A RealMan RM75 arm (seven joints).
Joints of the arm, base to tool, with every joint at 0 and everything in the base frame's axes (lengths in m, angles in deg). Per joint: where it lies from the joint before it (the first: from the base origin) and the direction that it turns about. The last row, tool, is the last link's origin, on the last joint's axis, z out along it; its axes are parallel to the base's.
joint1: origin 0 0 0.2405 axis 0 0 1
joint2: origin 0 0 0 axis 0 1 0
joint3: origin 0 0 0.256 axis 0 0 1
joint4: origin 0 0 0 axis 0 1 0
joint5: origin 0 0 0.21 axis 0 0 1
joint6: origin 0 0 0 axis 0 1 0
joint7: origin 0 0 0.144 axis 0 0 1
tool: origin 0 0 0
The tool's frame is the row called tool.
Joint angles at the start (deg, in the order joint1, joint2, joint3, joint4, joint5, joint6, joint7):
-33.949 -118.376 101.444 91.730 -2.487 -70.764 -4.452
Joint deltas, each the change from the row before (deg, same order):
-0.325 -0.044 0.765 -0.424 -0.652 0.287 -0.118
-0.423 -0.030 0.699 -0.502 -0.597 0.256 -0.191
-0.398 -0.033 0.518 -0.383 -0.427 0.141 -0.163
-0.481 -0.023 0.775 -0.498 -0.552 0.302 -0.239
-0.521 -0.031 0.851 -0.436 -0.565 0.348 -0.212
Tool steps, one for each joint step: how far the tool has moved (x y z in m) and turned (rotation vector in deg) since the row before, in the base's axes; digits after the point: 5 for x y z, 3 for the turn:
0.00229 -0.00111 -0.00526 -0.980 -0.175 -0.390
0.00228 -0.00077 -0.00491 -0.882 -0.150 -0.321
0.00209 -0.00053 -0.00366 -0.655 -0.088 -0.256
0.00269 -0.00085 -0.00499 -0.860 -0.111 -0.418
0.00338 -0.00106 -0.00521 -0.907 -0.111 -0.585

